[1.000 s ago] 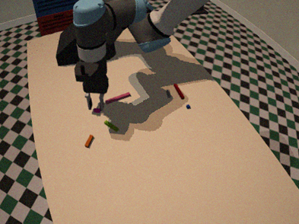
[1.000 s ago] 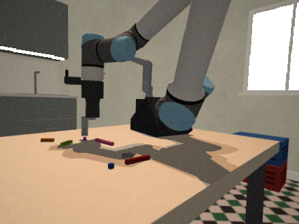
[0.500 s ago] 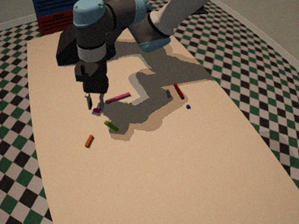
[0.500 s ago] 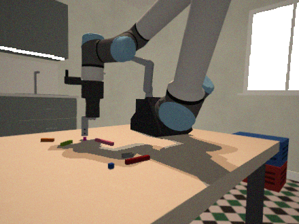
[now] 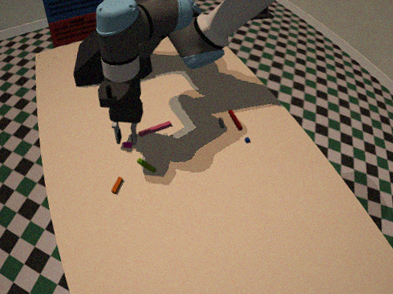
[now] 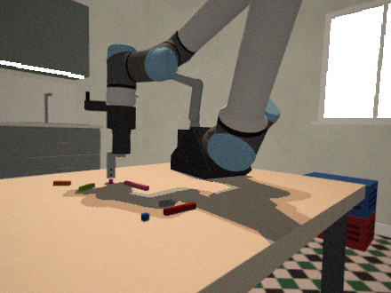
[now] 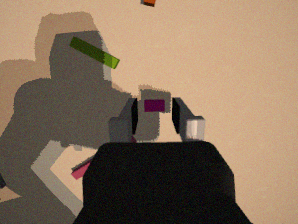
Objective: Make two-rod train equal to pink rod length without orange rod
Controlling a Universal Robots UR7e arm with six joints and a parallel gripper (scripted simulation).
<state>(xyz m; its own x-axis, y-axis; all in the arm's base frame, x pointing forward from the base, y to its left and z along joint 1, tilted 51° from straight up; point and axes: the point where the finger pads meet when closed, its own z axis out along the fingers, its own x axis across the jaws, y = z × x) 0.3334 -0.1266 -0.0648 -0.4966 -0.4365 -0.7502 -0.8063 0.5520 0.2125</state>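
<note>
Now: hand 30 mm above the magenta rod. The rest, counted from my hand: lime rod 80 mm ahead, 30 mm below, 20 mm to the left; then pink rod 80 mm to the left, 30 mm below, 20 mm behind; then orange rod 100 mm ahead, 60 mm to the right, 30 mm below.
</note>
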